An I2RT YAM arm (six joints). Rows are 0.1 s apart.
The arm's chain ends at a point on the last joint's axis. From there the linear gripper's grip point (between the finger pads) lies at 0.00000 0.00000 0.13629 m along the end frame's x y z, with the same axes.
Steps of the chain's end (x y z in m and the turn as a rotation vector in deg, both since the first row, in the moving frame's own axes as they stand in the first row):
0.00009 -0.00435 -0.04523 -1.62 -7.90 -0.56
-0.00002 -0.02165 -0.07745 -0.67 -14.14 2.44
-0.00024 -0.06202 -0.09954 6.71 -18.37 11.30
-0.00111 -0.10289 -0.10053 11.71 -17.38 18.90
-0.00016 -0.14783 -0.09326 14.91 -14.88 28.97
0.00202 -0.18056 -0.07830 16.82 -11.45 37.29
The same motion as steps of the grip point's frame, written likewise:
-0.01862 -0.00042 -0.04658 -1.62 -7.90 -0.56
-0.03334 -0.02079 -0.08159 -0.67 -14.14 2.44
-0.04126 -0.08182 -0.10738 6.71 -18.37 11.30
-0.03630 -0.13631 -0.10946 11.71 -17.38 18.90
-0.02462 -0.18969 -0.10217 14.91 -14.88 28.97
-0.01035 -0.22547 -0.08651 16.82 -11.45 37.29

